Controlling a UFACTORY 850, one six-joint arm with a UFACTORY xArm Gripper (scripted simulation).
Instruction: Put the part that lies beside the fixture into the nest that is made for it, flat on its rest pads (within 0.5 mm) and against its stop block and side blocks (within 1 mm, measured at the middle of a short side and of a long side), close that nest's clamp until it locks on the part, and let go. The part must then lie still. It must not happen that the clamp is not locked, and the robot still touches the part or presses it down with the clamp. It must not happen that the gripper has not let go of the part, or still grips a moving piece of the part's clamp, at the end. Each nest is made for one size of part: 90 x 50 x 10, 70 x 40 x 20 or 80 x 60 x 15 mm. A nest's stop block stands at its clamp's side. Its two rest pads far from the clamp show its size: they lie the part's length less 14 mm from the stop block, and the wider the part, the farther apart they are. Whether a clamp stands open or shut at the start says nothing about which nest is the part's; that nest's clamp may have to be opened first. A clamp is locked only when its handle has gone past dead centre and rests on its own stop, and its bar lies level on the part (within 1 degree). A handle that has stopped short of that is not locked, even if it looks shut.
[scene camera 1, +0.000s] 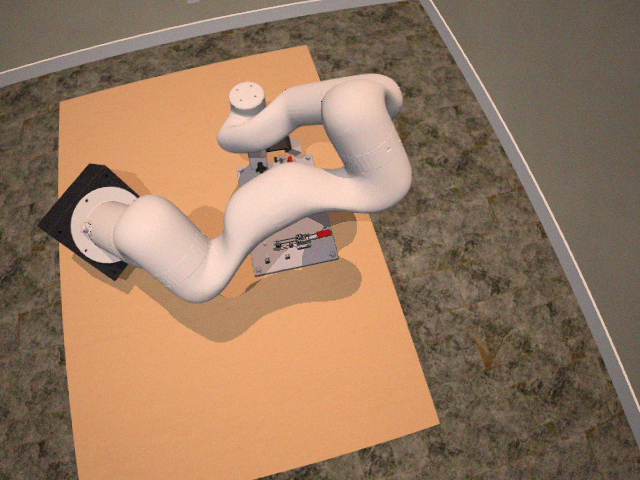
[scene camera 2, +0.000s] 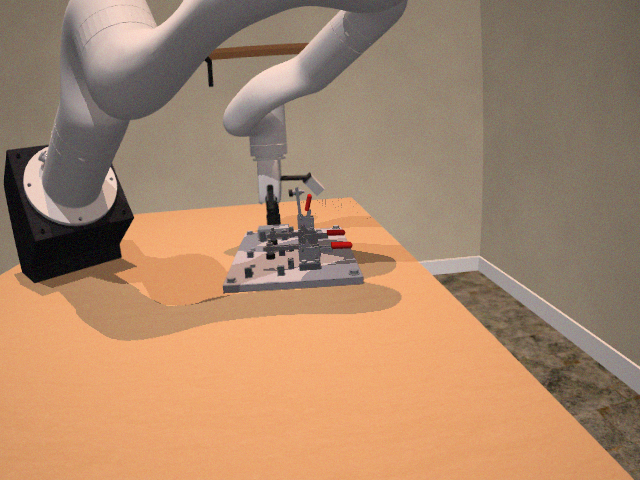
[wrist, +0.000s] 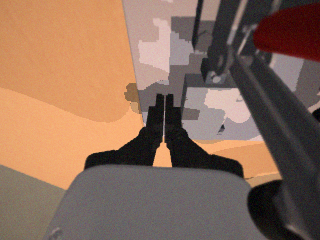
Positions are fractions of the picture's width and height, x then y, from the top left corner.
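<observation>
Gripper visible: scene camera 1 (0.41, 0.35), scene camera 2 (0.43, 0.48), the wrist view (0.51, 0.44).
</observation>
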